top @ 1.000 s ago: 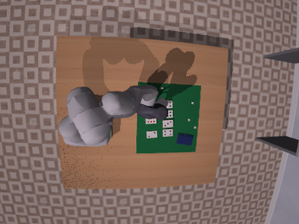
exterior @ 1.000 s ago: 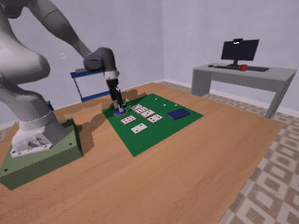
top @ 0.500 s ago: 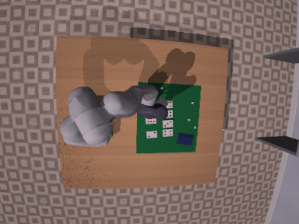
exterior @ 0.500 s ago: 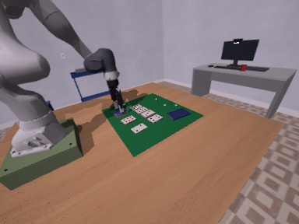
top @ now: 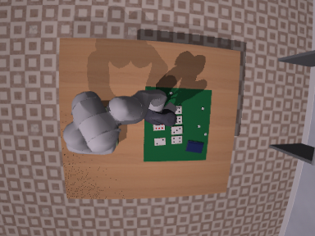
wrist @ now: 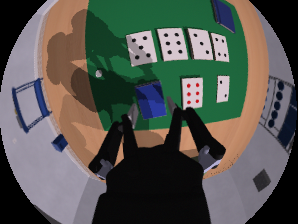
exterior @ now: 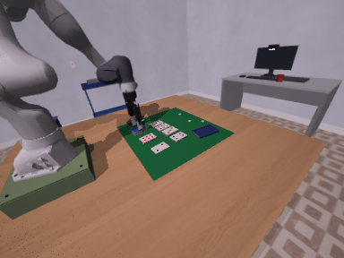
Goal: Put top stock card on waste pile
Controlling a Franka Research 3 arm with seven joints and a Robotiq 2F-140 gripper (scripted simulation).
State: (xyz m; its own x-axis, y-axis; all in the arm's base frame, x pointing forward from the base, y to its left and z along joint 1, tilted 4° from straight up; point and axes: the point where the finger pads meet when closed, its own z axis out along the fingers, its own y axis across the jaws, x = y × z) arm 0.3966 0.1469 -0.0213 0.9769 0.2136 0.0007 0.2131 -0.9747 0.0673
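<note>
The blue-backed card lies 40 mm below my hand. The rest, counted from my hand: green mat (180 mm ahead, 100 mm to the right, 80 mm below).
</note>
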